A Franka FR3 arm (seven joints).
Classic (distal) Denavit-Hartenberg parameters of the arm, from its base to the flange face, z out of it. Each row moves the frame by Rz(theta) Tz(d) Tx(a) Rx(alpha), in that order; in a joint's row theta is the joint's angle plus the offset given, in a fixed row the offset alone. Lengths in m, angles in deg.
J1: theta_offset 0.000  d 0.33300  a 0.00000  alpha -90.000
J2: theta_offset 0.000  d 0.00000  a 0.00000  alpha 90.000
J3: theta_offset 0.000  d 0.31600  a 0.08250  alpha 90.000
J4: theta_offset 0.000  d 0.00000  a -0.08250  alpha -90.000
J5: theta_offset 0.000  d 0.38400  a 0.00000  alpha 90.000
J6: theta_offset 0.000  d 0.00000  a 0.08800  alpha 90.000
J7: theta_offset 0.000  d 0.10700  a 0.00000  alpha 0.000
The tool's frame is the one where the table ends.
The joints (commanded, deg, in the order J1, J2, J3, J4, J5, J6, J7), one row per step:
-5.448, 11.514, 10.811, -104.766, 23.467, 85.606, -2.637
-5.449, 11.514, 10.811, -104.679, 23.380, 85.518, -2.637
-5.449, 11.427, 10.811, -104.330, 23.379, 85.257, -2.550
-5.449, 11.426, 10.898, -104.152, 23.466, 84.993, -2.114
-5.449, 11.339, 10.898, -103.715, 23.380, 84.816, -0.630
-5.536, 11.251, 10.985, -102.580, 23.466, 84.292, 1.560
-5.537, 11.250, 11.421, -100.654, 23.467, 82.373, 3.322
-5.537, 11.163, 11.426, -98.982, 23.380, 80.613, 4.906
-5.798, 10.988, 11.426, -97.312, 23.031, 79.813, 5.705
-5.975, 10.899, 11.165, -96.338, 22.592, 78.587, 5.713
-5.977, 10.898, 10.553, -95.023, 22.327, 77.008, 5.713
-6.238, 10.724, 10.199, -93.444, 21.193, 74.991, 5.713
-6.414, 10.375, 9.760, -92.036, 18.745, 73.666, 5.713
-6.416, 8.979, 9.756, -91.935, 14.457, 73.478, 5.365
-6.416, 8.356, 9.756, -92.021, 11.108, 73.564, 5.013
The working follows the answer.
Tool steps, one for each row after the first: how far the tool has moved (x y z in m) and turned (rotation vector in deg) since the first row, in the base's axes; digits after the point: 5 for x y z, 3 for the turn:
0.00012, -0.00013, 0.00053, -0.062, -0.014, 0.068
0.00073, 0.00000, 0.00375, -0.060, -0.176, 0.090
0.00066, 0.00105, 0.00507, -0.146, 0.060, -0.102
0.00176, 0.00100, 0.00888, -0.926, 0.258, -1.161
0.00457, 0.00138, 0.01781, -1.784, 0.365, -2.739
0.00600, 0.00603, 0.03136, -2.273, 0.854, -2.984
0.00709, 0.00648, 0.04370, -2.905, 1.291, -3.528
0.01032, 0.00356, 0.05697, -3.420, 0.444, -4.068
0.01068, -0.00105, 0.06401, -3.770, 0.455, -3.917
0.01146, -0.00680, 0.07257, -3.983, 0.571, -3.859
0.01106, -0.01439, 0.08394, -4.990, 0.552, -3.449
0.01095, -0.02485, 0.09492, -7.354, -0.207, -3.107
0.00652, -0.03349, 0.10586, -11.482, -2.058, -2.011
0.00471, -0.04051, 0.10933, -14.646, -3.094, -1.150

Tool pose at each row, in the base's axes (x y z in m, rotation vector in deg; rounded; the steps above come from the unrounded poses):
0.54373, 0.09168, 0.40517, -149.756, -4.859, 41.814
0.54385, 0.09155, 0.40570, -149.829, -4.932, 41.832
0.54446, 0.09168, 0.40892, -149.893, -5.009, 41.629
0.54439, 0.09273, 0.41024, -149.857, -4.658, 41.890
0.54549, 0.09268, 0.41405, -150.362, -2.935, 41.954
0.54831, 0.09306, 0.42298, -150.872, -0.522, 41.730
0.54973, 0.09771, 0.43653, -151.097, 0.123, 42.390
0.55082, 0.09816, 0.44887, -151.419, 1.204, 42.908
0.55405, 0.09524, 0.46214, -152.139, 1.857, 41.717
0.55441, 0.09063, 0.46918, -152.490, 1.794, 41.863
0.55519, 0.08488, 0.47774, -152.655, 1.832, 42.082
0.55479, 0.07729, 0.48911, -153.681, 1.665, 42.426
0.55468, 0.06683, 0.50009, -156.261, 1.884, 42.053
0.55025, 0.05818, 0.51102, -161.064, 1.439, 40.804
0.54844, 0.05117, 0.51449, -164.601, 1.180, 40.317

